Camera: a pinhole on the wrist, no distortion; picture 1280 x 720 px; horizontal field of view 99.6 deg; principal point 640.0 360.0 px. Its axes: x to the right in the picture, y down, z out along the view. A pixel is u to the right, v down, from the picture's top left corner.
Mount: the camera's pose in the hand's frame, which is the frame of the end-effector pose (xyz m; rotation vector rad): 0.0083 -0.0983 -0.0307 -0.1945 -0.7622 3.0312
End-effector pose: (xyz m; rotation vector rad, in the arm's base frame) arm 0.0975 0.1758 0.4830 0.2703 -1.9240 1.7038
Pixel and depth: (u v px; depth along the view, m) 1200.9 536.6 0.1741
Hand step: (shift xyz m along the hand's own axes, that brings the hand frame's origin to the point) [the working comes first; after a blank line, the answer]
In the camera's frame: 0.1806 0.0568 0.1741

-0.1910 -0.2231 0.0733
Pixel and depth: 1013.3 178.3 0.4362
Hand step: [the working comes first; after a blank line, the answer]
In the camera's frame: 0.3011 -0.1465 0.4362

-0.3470 -0.1624 0.3841
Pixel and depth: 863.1 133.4 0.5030
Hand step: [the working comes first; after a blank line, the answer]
In the camera's frame: 0.2075 -0.2107 0.5030

-0.2636 -0.1409 0.4838
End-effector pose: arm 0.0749 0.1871 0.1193 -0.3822 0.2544 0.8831
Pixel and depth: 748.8 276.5 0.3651
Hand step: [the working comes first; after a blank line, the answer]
In the camera's frame: 0.0734 -0.0564 0.3651

-0.1105 -0.2175 0.3063
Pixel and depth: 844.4 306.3 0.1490
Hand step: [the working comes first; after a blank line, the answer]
In the camera's frame: 0.0563 -0.0148 0.1490

-0.0662 -0.1531 0.0998
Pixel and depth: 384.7 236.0 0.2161
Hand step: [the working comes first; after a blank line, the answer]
In the camera's frame: -0.1020 -0.0495 0.2161

0.0820 -0.1604 0.1935
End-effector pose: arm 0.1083 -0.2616 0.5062 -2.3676 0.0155 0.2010
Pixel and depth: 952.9 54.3 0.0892
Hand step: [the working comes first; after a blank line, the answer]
In the camera's frame: 0.0516 -0.0504 0.0892

-0.0549 -0.0938 0.0650
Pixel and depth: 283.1 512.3 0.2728
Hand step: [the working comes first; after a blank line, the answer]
In the camera's frame: -0.1800 0.0768 0.2728

0.1550 -0.3016 0.1926
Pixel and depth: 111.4 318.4 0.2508
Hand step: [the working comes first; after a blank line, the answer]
In the camera's frame: -0.2451 -0.0193 0.2508

0.2204 -0.2091 0.2264
